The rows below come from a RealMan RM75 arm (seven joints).
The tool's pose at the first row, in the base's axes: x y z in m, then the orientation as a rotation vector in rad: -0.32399, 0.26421, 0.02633, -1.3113, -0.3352, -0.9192
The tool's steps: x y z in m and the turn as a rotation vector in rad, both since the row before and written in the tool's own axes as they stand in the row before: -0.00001, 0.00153, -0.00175, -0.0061, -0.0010, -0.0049; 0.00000, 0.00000, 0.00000, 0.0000, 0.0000, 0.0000; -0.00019, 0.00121, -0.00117, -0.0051, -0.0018, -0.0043; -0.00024, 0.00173, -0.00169, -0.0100, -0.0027, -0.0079; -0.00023, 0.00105, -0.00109, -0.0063, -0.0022, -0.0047; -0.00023, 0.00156, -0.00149, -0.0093, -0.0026, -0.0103; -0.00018, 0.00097, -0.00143, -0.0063, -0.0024, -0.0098; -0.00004, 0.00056, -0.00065, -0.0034, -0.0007, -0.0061; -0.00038, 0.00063, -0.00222, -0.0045, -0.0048, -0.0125; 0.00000, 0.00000, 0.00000, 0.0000, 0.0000, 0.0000; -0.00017, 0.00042, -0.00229, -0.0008, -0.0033, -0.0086; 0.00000, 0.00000, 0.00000, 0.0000, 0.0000, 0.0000; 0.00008, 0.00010, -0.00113, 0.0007, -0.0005, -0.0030; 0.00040, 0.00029, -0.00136, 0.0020, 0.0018, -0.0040; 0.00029, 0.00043, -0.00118, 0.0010, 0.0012, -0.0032
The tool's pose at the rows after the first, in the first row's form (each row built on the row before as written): -0.32335, 0.26257, 0.02481, -1.3171, -0.3368, -0.9244; -0.32335, 0.26257, 0.02481, -1.3171, -0.3368, -0.9244; -0.32290, 0.26153, 0.02355, -1.3224, -0.3390, -0.9283; -0.32225, 0.26000, 0.02178, -1.3324, -0.3423, -0.9360; -0.32193, 0.25903, 0.02064, -1.3390, -0.3446, -0.9403; -0.32135, 0.25765, 0.01907, -1.3482, -0.3498, -0.9498; -0.32116, 0.25633, 0.01796, -1.3546, -0.3558, -0.9582; -0.32096, 0.25570, 0.01741, -1.3577, -0.3592, -0.9638; -0.32138, 0.25374, 0.01621, -1.3635, -0.3697, -0.9723; -0.32138, 0.25374, 0.01621, -1.3635, -0.3697, -0.9723; -0.32185, 0.25164, 0.01530, -1.3654, -0.3780, -0.9775; -0.32185, 0.25164, 0.01530, -1.3654, -0.3780, -0.9775; -0.32207, 0.25055, 0.01505, -1.3648, -0.3808, -0.9794; -0.32203, 0.24912, 0.01486, -1.3617, -0.3832, -0.9832; -0.32189, 0.24788, 0.01454, -1.3599, -0.3850, -0.9863
